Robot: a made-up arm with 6 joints.
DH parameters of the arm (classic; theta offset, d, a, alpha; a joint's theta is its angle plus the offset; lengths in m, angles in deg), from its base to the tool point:
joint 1: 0 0.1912 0 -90
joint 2: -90 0 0.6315 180
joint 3: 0 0 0 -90
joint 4: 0 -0.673 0 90
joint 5: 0 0.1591 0 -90
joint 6: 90 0 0 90
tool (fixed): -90 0 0 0
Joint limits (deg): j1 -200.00..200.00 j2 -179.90..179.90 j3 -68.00..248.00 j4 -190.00..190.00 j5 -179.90..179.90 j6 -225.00..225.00
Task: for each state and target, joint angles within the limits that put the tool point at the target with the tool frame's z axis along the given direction. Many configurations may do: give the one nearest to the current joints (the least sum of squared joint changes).
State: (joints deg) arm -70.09 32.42 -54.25 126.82 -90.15 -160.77
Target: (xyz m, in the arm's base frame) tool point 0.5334 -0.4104 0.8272 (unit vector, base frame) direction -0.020 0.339 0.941
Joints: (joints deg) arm -42.56 -1.69 -13.69 111.57 -77.02 -116.46
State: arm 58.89 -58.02 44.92 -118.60 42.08 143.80
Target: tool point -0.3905 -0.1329 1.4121 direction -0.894 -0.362 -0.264
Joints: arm 32.26 -31.22 75.64 -127.14 1.78 137.00
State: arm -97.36 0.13 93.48 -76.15 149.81 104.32
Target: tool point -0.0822 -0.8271 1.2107 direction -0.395 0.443 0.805
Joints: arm -94.72 32.75 90.95 -84.99 136.62 133.01
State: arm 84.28 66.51 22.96 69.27 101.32 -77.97
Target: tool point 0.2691 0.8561 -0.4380 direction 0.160 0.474 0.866
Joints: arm 74.13 89.20 8.66 81.06 84.47 -39.14
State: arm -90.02 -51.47 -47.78 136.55 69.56 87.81
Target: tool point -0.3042 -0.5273 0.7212 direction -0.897 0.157 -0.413
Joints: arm -132.14 -7.05 -23.20 143.70 67.12 129.11
